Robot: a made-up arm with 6 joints.
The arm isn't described. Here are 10 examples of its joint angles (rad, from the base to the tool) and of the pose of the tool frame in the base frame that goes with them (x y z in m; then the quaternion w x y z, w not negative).
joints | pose
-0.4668 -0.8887 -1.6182 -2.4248 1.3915 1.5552 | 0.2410 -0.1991 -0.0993 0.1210 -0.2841 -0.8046 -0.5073
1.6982 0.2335 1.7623 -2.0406 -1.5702 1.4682 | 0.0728 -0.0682 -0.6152 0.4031 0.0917 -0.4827 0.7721
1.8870 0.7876 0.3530 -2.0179 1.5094 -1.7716 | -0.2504 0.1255 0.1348 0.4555 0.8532 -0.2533 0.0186
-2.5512 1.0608 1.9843 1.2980 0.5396 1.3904 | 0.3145 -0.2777 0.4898 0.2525 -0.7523 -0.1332 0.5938
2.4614 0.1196 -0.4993 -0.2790 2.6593 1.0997 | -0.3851 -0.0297 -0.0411 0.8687 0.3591 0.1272 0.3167
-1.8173 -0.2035 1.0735 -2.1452 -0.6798 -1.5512 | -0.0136 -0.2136 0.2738 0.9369 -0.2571 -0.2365 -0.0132
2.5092 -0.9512 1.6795 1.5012 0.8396 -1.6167 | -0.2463 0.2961 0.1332 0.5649 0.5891 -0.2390 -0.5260
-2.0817 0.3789 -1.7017 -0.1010 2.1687 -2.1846 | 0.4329 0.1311 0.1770 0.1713 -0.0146 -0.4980 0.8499
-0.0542 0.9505 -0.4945 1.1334 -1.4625 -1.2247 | 0.3330 0.2258 0.3153 0.5780 -0.3167 0.7171 0.2269
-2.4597 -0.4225 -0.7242 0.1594 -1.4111 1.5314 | -0.1540 0.4186 0.0627 0.5009 0.7190 -0.4113 0.2509
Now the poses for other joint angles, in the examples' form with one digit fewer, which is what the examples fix.
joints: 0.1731 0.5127 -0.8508 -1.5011 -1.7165 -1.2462
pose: -0.045 0.176 0.344 0.530 0.560 0.419 -0.480
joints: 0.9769 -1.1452 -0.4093 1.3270 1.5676 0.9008
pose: -0.338 -0.013 -0.066 0.028 0.902 -0.012 0.431
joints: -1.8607 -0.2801 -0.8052 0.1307 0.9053 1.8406
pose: 0.382 0.393 0.092 0.093 0.209 -0.717 0.658
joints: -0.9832 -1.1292 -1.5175 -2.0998 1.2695 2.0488
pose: 0.395 -0.052 0.183 0.029 -0.045 0.994 0.091
